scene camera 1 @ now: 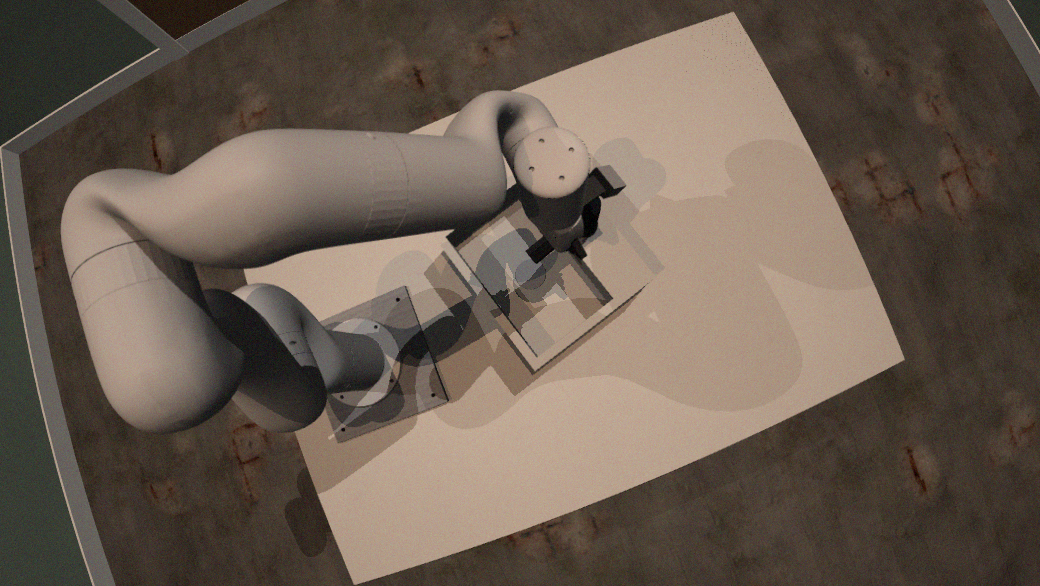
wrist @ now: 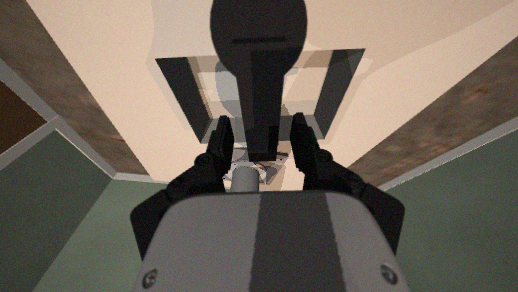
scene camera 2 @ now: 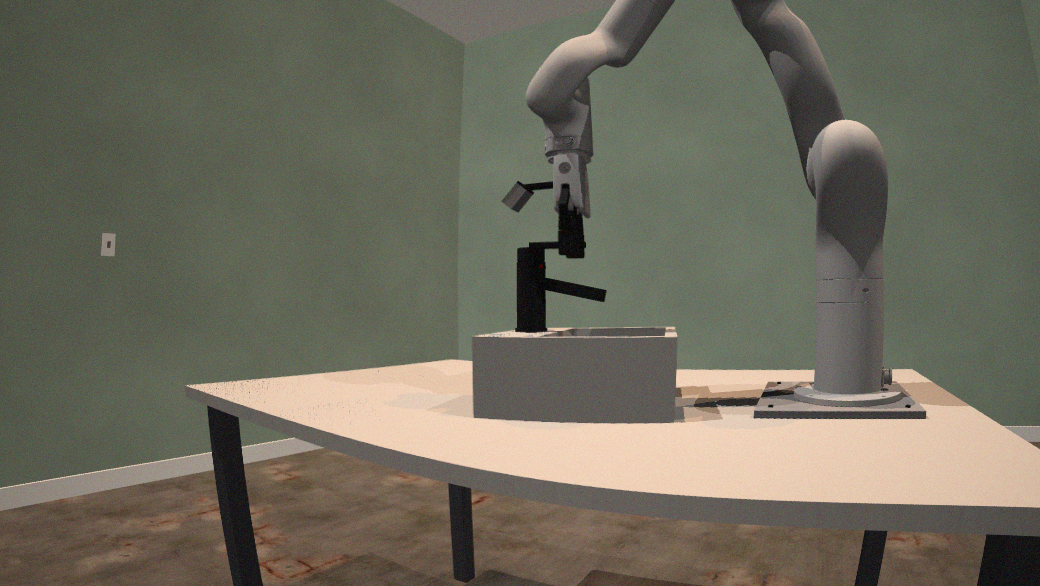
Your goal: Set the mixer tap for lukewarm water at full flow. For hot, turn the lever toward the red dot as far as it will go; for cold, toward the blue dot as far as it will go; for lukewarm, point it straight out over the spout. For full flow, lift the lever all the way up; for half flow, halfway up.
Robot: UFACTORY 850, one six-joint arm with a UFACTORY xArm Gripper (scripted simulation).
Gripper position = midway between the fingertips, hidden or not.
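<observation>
A lever (wrist: pixel 259 63) is part of the scene, and so is a sink block (scene camera 2: pixel 617 377). Scene camera 1 shows the block (scene camera 1: pixel 544 307) too, while the wrist view has the block (wrist: pixel 199 89) as well. The robot's own gripper (scene camera 2: pixel 572 256) is visible, with the gripper (scene camera 1: pixel 554 231) appearing in scene camera 1 and the gripper (wrist: pixel 261 126) in the wrist view.
</observation>
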